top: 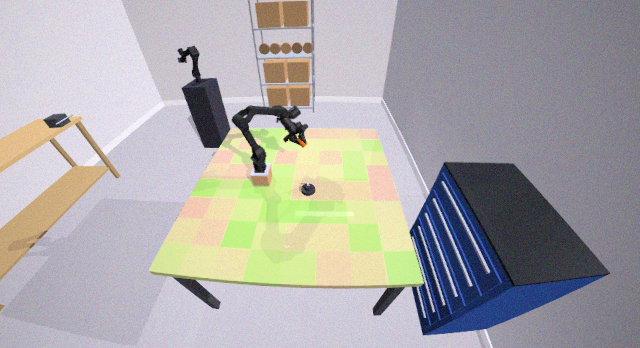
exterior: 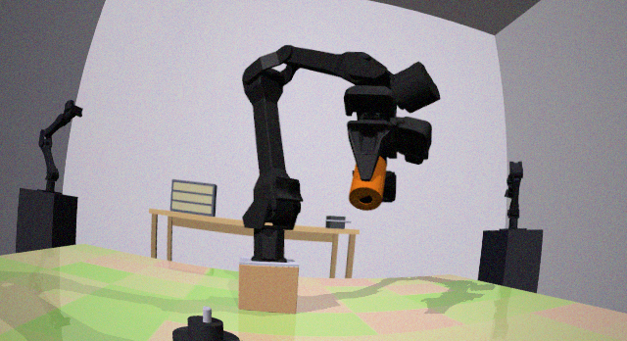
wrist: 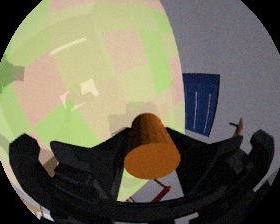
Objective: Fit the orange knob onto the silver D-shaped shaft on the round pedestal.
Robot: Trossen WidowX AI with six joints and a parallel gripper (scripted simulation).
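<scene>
My gripper tip is 3 cm below the orange knob, 2 cm past it and 1 cm to the right of it. Round my gripper tip: round black pedestal (18 cm to the right, 18 cm below, 4 cm ahead).
</scene>
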